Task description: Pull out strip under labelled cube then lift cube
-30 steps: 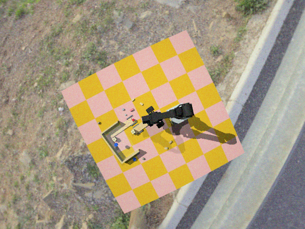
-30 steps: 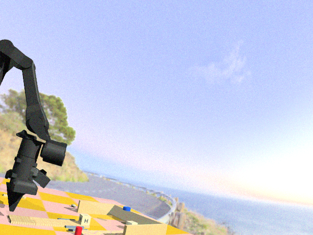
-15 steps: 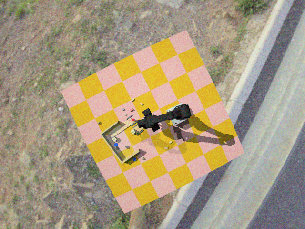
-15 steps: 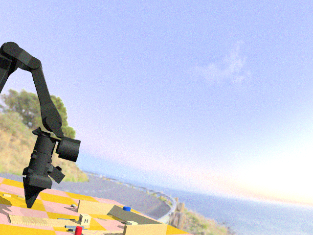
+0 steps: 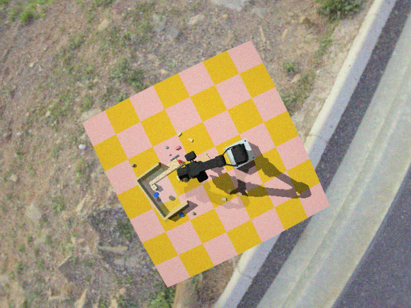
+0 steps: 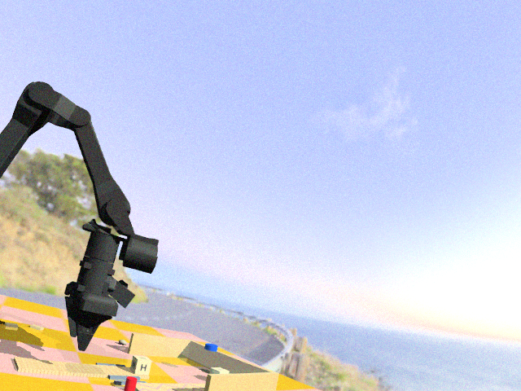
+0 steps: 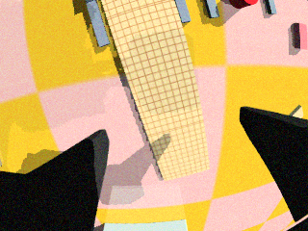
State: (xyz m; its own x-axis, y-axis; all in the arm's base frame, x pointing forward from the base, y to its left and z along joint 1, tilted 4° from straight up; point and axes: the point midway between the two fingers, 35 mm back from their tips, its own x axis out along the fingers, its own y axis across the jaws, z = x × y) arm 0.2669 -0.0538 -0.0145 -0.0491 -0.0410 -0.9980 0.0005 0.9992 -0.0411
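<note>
Now: gripper tip 3 cm short of the tan gridded strip and 5 cm above it. Round my gripper tip: pink block (6 cm ahead, 16 cm to the right, 4 cm below); then red cylinder (9 cm ahead, 8 cm to the right, 4 cm below).
</note>
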